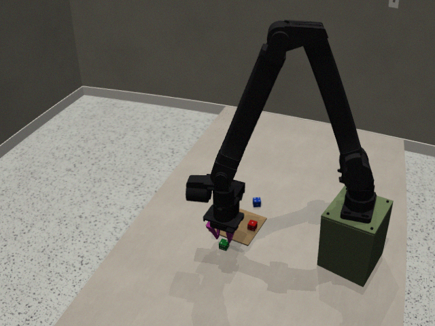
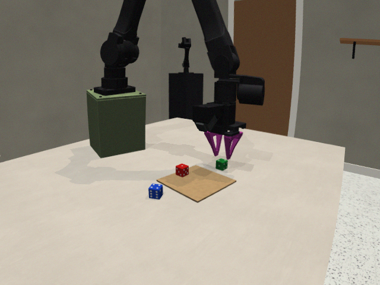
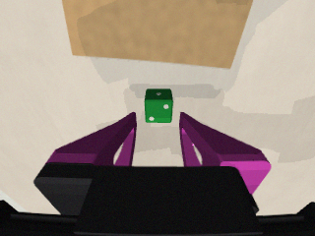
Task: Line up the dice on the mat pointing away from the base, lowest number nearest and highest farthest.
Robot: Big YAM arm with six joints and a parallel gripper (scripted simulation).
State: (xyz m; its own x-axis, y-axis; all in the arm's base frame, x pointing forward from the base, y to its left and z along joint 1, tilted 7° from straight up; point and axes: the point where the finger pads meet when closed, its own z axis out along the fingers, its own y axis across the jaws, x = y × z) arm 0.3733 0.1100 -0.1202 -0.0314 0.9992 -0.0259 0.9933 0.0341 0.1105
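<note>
The green die is 3 cm below my hand. From my hand the other things lie so: blue die 23 cm to the right, 3 cm below, 1 cm behind; tan mat 11 cm to the right, 4 cm below; red die 11 cm to the right, 5 cm behind, 3 cm below.
</note>
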